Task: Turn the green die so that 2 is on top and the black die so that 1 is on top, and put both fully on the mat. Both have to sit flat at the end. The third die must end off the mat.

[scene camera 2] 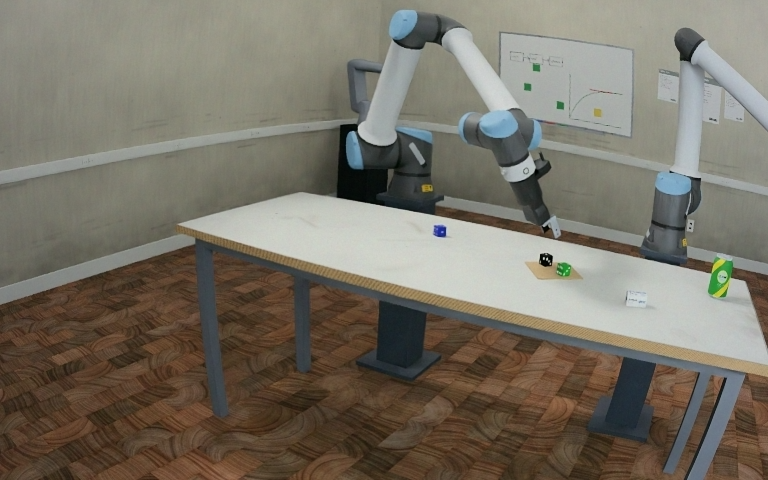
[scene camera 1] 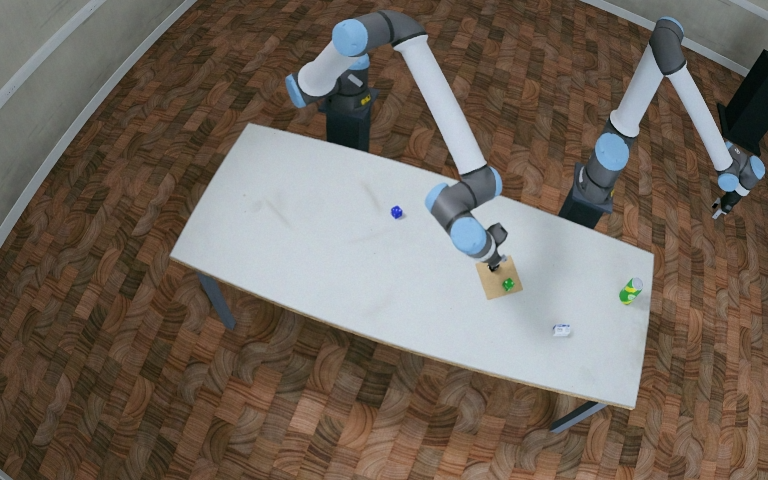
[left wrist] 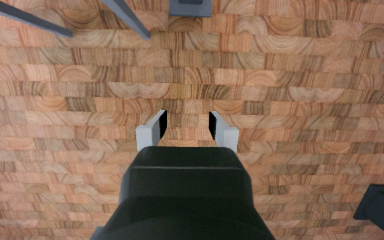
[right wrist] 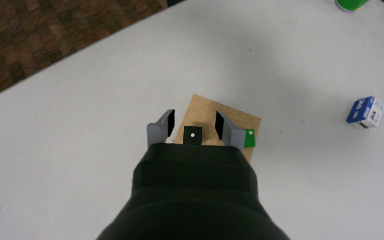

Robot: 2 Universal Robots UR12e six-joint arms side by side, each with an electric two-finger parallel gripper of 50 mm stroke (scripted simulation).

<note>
The pictures show: the left gripper, the right gripper and a tan mat.
The right gripper shows as well in the right wrist view.
</note>
